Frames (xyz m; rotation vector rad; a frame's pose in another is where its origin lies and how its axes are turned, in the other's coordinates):
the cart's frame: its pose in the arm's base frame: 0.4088 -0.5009 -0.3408 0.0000 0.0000 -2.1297
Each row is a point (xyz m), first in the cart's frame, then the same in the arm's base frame.
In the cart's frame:
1: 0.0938 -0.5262 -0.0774
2: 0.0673 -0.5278 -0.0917
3: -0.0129 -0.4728 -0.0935
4: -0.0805 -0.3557 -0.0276
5: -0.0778 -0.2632 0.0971
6: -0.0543 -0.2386 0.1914
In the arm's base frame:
1: -0.0871 -0.3014 -0.4182
2: -0.0744 -0.2781 -0.4325
3: 0.0148 -0.2393 -0.4343
4: 0.1499 -0.2440 -0.3684
5: 0.2269 -0.2954 -0.2437
6: 0.2353 -0.3283 -0.1494

